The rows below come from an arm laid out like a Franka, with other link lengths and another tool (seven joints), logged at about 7 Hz.
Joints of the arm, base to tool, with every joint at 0 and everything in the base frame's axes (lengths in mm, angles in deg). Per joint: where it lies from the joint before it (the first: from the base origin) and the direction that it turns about. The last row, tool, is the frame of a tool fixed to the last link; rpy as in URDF.
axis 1: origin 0 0 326.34 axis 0 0 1
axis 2: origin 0 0 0 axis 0 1 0
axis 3: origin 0 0 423.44 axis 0 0 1
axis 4: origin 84.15 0 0 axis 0 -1 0
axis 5: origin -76.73 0 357.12 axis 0 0 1
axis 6: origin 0 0 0 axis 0 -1 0
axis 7: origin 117.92 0 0 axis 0 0 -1
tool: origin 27 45 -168.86 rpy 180 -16.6 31.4
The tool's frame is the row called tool.
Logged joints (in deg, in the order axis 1, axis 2, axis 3, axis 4, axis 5, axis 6, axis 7), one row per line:
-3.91 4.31 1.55 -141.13 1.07 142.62 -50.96
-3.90 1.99 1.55 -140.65 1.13 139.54 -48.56
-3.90 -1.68 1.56 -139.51 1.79 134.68 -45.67
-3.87 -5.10 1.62 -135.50 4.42 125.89 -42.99
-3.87 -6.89 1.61 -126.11 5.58 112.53 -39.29
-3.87 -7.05 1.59 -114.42 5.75 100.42 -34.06
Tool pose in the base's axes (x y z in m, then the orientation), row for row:
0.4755 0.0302 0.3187 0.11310 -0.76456 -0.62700 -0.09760
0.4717 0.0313 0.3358 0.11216 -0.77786 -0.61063 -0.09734
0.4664 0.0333 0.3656 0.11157 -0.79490 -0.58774 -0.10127
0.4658 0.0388 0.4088 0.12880 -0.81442 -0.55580 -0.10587
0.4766 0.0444 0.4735 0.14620 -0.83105 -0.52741 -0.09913
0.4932 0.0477 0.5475 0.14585 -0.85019 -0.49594 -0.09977
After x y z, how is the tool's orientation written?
As a quaternion, w x y z.
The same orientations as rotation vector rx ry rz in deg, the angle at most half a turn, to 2 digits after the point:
-128.52 -105.39 -16.41
-130.82 -102.70 -16.37
-133.73 -98.88 -17.04
-135.67 -92.59 -17.64
-137.09 -87.00 -16.35
-140.27 -81.83 -16.46

